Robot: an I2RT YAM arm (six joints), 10 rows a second.
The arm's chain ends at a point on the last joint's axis. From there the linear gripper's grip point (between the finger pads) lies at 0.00 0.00 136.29 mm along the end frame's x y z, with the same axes.
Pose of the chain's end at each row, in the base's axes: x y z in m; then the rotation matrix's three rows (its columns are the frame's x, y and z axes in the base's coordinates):
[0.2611, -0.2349, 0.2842], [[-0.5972, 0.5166, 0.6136], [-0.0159, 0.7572, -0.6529], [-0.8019, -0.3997, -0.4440]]
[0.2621, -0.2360, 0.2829], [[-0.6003, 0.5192, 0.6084], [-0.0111, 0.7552, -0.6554], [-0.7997, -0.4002, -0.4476]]
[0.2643, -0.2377, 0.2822], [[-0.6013, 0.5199, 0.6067], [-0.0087, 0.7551, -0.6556], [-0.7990, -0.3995, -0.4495]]
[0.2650, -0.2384, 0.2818], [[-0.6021, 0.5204, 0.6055], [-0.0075, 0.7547, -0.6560], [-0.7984, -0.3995, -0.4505]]
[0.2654, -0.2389, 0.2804], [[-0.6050, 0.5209, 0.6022], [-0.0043, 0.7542, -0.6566], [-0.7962, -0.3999, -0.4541]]
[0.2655, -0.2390, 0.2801], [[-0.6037, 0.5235, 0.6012], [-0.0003, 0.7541, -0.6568], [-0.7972, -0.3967, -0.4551]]
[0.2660, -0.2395, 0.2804], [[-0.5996, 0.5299, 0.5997], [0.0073, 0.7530, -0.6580], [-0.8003, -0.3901, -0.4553]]
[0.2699, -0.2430, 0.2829], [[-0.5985, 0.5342, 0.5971], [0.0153, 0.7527, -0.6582], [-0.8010, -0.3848, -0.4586]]
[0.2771, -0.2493, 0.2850], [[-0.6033, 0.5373, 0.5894], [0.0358, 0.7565, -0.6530], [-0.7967, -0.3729, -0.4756]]
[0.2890, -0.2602, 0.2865], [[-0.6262, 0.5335, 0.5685], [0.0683, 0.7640, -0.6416], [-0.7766, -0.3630, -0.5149]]
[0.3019, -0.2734, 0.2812], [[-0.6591, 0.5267, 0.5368], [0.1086, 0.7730, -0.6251], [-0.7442, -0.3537, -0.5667]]
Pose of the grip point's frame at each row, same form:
[0.3447, -0.3239, 0.2237], [[-0.5972, 0.5166, 0.6136], [-0.0159, 0.7572, -0.6529], [-0.8019, -0.3997, -0.4440]]
[0.3450, -0.3253, 0.2219], [[-0.6003, 0.5192, 0.6084], [-0.0111, 0.7552, -0.6554], [-0.7997, -0.4002, -0.4476]]
[0.3470, -0.3271, 0.2209], [[-0.6013, 0.5199, 0.6067], [-0.0087, 0.7551, -0.6556], [-0.7990, -0.3995, -0.4495]]
[0.3475, -0.3278, 0.2204], [[-0.6021, 0.5204, 0.6055], [-0.0075, 0.7547, -0.6560], [-0.7984, -0.3995, -0.4505]]
[0.3475, -0.3284, 0.2185], [[-0.6050, 0.5209, 0.6022], [-0.0043, 0.7542, -0.6566], [-0.7962, -0.3999, -0.4541]]
[0.3474, -0.3285, 0.2181], [[-0.6037, 0.5235, 0.6012], [-0.0003, 0.7541, -0.6568], [-0.7972, -0.3967, -0.4551]]
[0.3477, -0.3292, 0.2183], [[-0.5996, 0.5299, 0.5997], [0.0073, 0.7530, -0.6580], [-0.8003, -0.3901, -0.4553]]
[0.3513, -0.3327, 0.2204], [[-0.5985, 0.5342, 0.5971], [0.0153, 0.7527, -0.6582], [-0.8010, -0.3848, -0.4586]]
[0.3574, -0.3383, 0.2202], [[-0.6033, 0.5373, 0.5894], [0.0358, 0.7565, -0.6530], [-0.7967, -0.3729, -0.4756]]
[0.3665, -0.3476, 0.2163], [[-0.6262, 0.5335, 0.5685], [0.0683, 0.7640, -0.6416], [-0.7766, -0.3630, -0.5149]]
[0.3751, -0.3586, 0.2040], [[-0.6591, 0.5267, 0.5368], [0.1086, 0.7730, -0.6251], [-0.7442, -0.3537, -0.5667]]

